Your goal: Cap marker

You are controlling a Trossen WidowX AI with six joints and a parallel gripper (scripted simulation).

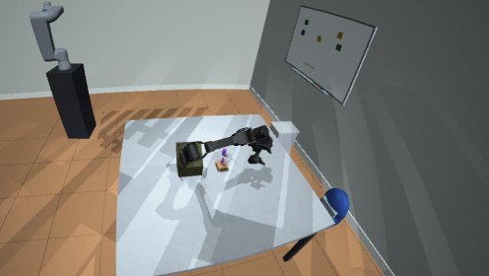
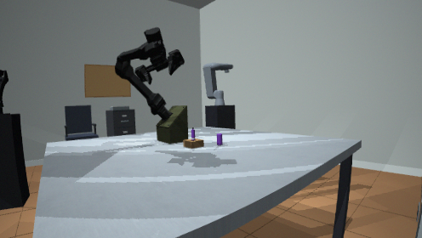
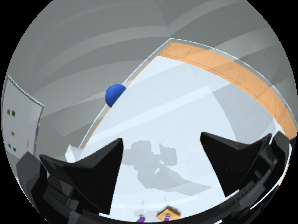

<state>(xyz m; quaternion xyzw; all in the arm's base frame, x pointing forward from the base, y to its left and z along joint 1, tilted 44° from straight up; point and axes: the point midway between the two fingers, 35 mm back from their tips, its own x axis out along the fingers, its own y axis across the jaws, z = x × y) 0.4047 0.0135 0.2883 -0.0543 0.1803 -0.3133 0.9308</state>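
My gripper tip is 350 mm to the right of the purple cap, 270 mm above it and 150 mm past it. The rest, counted from my gripper tip: tan holder block 280 mm below, 230 mm to the left, 190 mm behind.
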